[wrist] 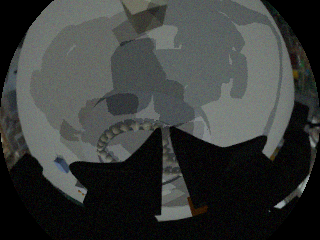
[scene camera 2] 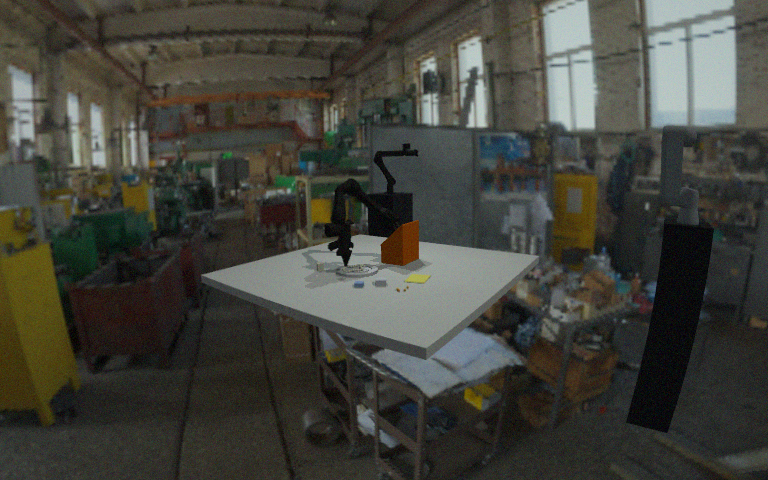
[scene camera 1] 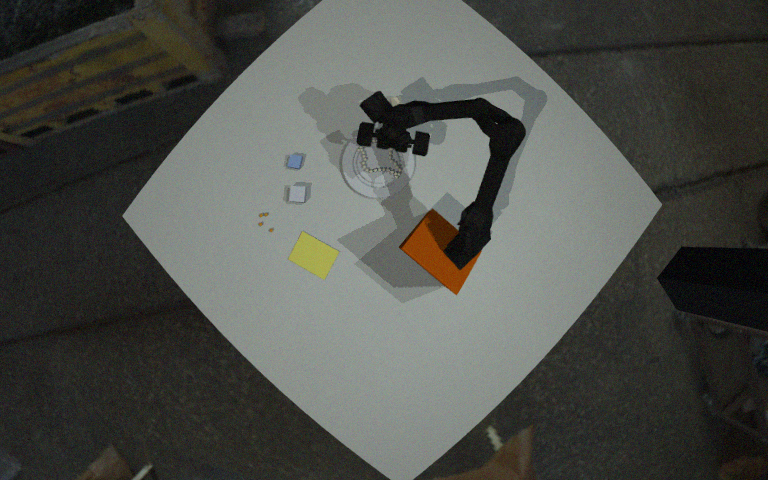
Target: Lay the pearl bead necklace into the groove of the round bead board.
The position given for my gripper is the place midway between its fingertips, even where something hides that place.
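Scene camera 1 shows me my gripper (scene camera 1: 392,145) and a yellow pad (scene camera 1: 310,253). In the wrist view I see my gripper again (wrist: 165,131). The wrist view does not show the yellow pad, hidden by my gripper.
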